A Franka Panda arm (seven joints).
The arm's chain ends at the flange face. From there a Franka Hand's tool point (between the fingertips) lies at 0.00 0.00 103.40 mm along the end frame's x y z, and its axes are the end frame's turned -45 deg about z.
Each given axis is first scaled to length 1.
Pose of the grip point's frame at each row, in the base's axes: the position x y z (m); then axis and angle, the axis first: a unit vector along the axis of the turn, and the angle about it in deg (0 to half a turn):
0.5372 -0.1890 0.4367 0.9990 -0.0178 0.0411 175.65
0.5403 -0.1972 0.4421 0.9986 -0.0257 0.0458 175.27
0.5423 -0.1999 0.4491 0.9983 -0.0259 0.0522 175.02
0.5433 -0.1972 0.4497 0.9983 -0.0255 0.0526 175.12
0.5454 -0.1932 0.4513 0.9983 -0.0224 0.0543 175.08
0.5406 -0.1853 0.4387 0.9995 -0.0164 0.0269 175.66
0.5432 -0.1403 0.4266 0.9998 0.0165 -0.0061 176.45
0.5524 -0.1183 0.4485 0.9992 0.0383 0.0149 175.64
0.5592 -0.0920 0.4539 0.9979 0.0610 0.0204 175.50
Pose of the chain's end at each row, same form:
0.5289 -0.1810 0.5395 0.9157 -0.3985 0.0525 177.78
0.5311 -0.1884 0.5447 0.9122 -0.4056 0.0581 177.64
0.5318 -0.1907 0.5515 0.9117 -0.4057 0.0648 177.69
0.5327 -0.1881 0.5522 0.9119 -0.4053 0.0649 177.80
0.5344 -0.1841 0.5537 0.9130 -0.4024 0.0666 177.83
0.5352 -0.1774 0.5417 0.9168 -0.3975 0.0393 177.17
0.5444 -0.1339 0.5298 0.9301 -0.3674 0.0062 176.45
0.5490 -0.1106 0.5516 0.9375 -0.3469 0.0283 176.63
0.5545 -0.0842 0.5569 0.9450 -0.3254 0.0339 176.74

